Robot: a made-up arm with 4 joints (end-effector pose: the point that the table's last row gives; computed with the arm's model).
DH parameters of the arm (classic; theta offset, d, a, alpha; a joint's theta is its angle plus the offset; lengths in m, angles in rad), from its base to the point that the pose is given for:
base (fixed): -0.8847 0 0.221 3.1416
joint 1: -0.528 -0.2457 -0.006 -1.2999
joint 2: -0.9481 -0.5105 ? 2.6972
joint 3: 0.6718 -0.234 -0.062 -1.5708
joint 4: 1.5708 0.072 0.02 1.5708
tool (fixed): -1.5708 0.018 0 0
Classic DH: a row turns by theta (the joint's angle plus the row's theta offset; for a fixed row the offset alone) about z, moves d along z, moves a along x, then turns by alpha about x.
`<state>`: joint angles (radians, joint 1 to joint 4).
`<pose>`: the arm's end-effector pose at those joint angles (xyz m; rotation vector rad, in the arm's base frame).
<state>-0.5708 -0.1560 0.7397 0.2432</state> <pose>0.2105 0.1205 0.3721 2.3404 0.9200 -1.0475</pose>
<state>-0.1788 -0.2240 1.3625 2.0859</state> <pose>0.4035 0.1126 0.3500 0.7044 1.5149 -0.5919</pose>
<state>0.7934 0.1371 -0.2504 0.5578</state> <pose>0.3798 -0.1267 0.3534 2.1847 -1.1012 0.1229</pose>
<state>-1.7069 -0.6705 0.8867 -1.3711</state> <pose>-0.1494 0.0186 0.3047 1.7258 0.5200 -2.2738</pose>
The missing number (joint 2, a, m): 0.0962
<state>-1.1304 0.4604 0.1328 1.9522</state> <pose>-0.0145 0.0361 0.4313 1.1042 0.2964 1.0635</pose>
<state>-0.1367 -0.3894 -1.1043 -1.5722</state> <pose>0.2347 0.1065 0.2419 -1.2706 -0.6740 -0.4452</pose>
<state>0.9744 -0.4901 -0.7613 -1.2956</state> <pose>0.4228 -0.1328 0.2615 -1.6476 0.5542 -0.9717</pose>
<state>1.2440 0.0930 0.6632 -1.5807</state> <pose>0.4345 -0.2711 0.3935 -0.9718 1.2952 -0.5409</pose>
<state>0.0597 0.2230 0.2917 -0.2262</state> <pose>0.3075 0.0326 0.3839 -2.9694 0.2075 0.1147</pose>
